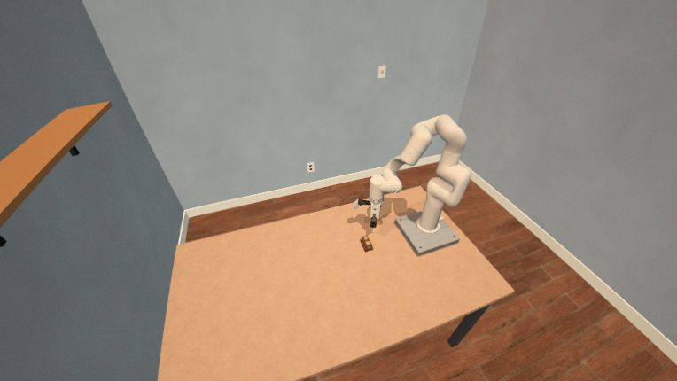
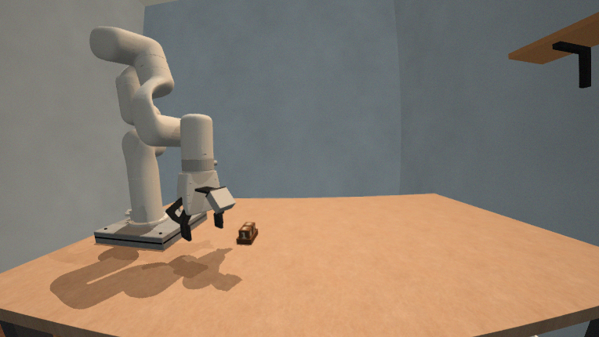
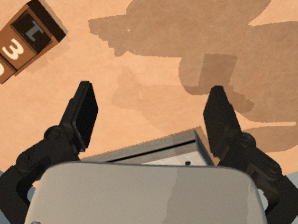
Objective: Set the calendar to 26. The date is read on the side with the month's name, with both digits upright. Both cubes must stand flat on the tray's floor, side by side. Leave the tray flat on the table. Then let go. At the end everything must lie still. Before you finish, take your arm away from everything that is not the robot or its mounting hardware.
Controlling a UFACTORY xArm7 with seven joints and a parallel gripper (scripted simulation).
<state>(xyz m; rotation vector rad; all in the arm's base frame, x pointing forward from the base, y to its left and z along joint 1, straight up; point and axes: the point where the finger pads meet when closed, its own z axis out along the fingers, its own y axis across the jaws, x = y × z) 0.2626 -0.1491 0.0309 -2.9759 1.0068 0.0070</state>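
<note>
Now: the brown cube 10 cm ahead of my hand, 10 cm to the left of it and 4 cm below it. Round my hand: brown tray 10 cm ahead, 9 cm to the left, 6 cm below.
</note>
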